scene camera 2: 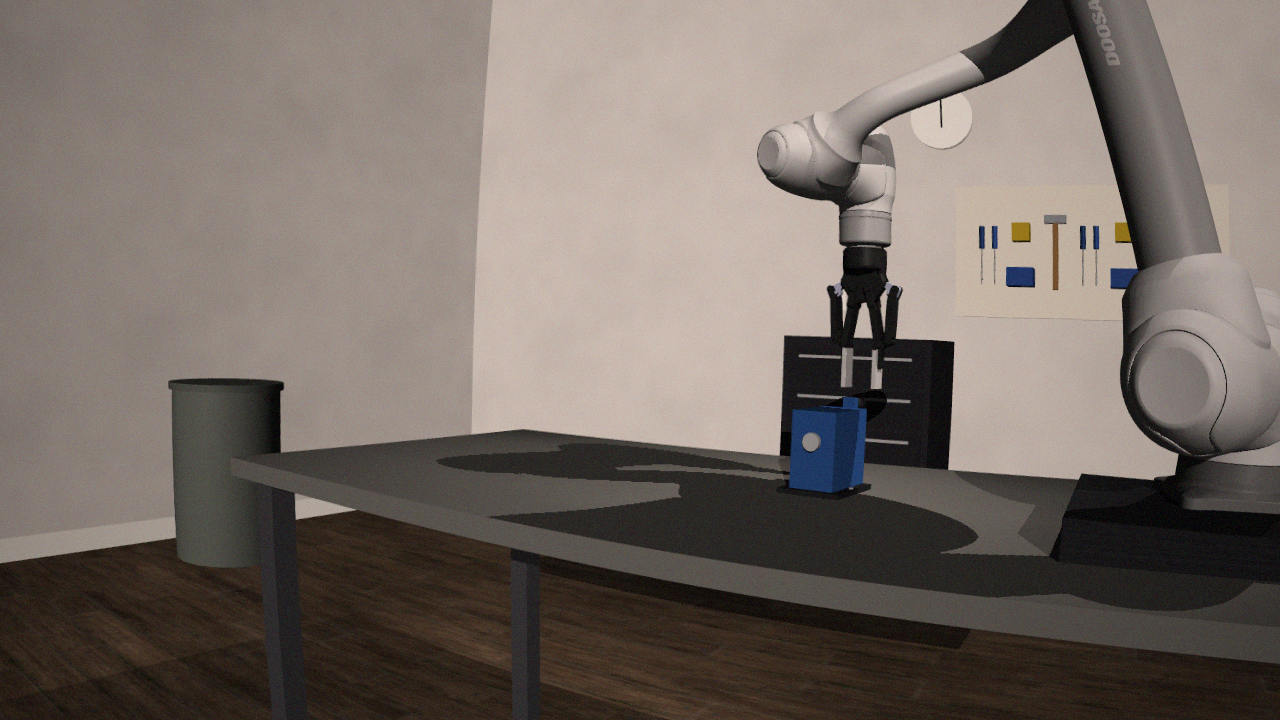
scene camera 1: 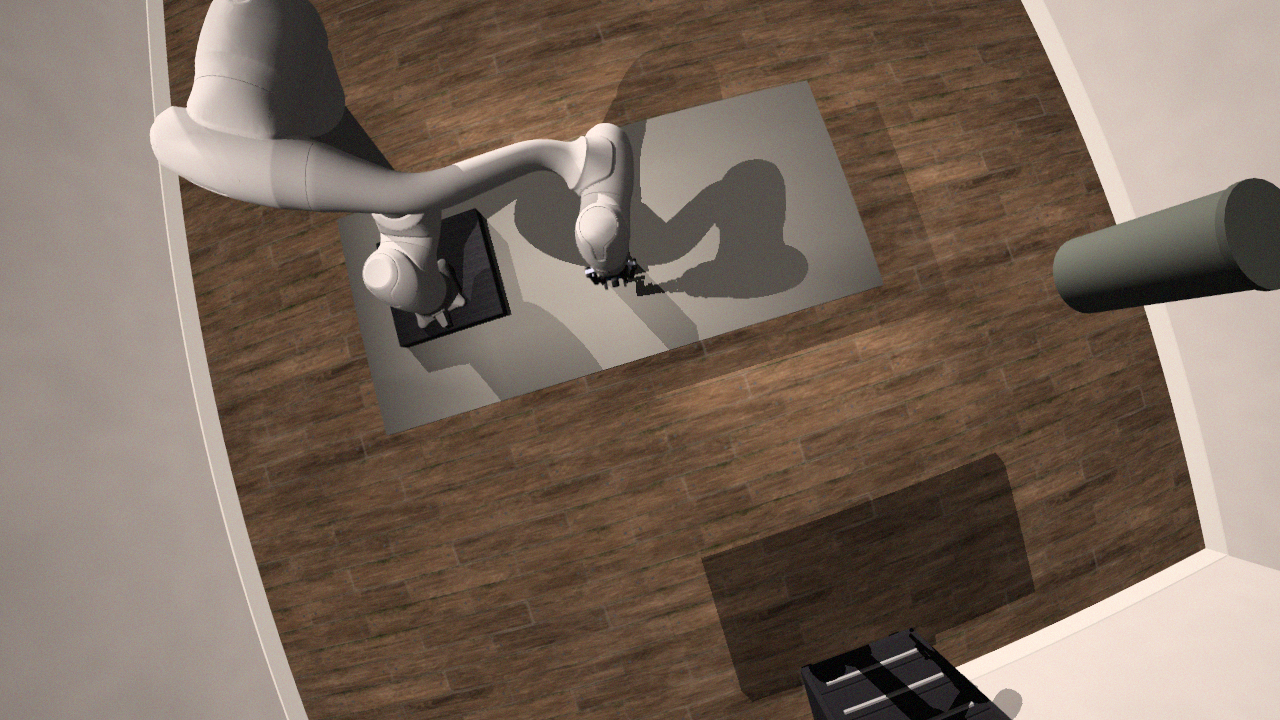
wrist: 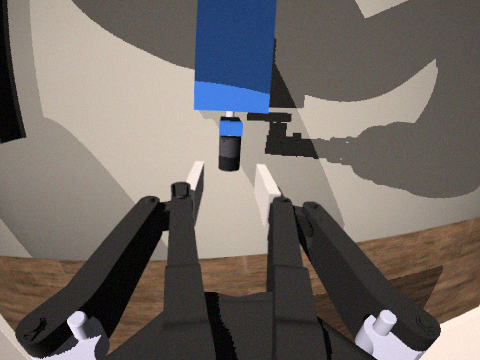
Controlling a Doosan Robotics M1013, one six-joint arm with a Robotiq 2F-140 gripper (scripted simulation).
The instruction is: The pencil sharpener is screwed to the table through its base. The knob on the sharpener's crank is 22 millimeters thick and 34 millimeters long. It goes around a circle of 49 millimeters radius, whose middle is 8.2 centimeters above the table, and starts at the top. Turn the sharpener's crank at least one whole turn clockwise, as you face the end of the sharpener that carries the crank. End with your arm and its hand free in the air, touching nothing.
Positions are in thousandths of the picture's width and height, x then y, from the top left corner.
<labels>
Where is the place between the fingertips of my gripper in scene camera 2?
At 673, 538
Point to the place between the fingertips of my gripper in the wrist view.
478, 490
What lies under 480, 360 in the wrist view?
A crank.
</labels>
